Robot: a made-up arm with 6 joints.
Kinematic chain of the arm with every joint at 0, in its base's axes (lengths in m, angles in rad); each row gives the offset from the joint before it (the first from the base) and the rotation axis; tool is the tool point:
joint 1: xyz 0 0 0.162 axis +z
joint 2: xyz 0 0 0 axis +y
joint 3: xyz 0 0 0.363 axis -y
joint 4: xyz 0 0 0 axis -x
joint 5: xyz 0.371 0 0 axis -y
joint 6: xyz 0 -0.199 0 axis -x
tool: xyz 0 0 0
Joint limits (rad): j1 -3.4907..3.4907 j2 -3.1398..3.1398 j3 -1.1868..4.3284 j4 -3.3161..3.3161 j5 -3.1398..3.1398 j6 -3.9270..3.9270
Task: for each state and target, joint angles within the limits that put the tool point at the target. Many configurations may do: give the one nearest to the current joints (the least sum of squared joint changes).
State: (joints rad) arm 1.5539 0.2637 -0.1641 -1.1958 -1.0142 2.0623
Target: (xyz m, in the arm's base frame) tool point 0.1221 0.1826 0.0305
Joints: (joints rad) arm 1.3411 0.6825 -0.4857 -1.1718 -1.0142 2.0623
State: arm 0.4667 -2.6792 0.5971 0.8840 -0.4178 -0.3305
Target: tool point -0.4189 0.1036 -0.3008
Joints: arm -0.4526 -3.0775 -0.1351 1.1013 -0.4178 -0.3305
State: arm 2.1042 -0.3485 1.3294 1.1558 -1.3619 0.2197
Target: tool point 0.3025 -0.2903 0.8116
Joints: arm 2.1721 -0.4218 1.3860 1.1282 -1.3619 0.2197
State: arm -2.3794 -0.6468 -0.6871 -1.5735 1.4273 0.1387
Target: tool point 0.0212 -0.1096 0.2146
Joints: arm -2.0143 -0.9409 -0.8708 -1.9098 1.4273 0.1387
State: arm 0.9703 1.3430 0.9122 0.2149 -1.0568 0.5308
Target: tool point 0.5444 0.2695 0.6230
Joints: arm 0.7671 0.8299 1.2341 0.3933 -1.0568 0.5308
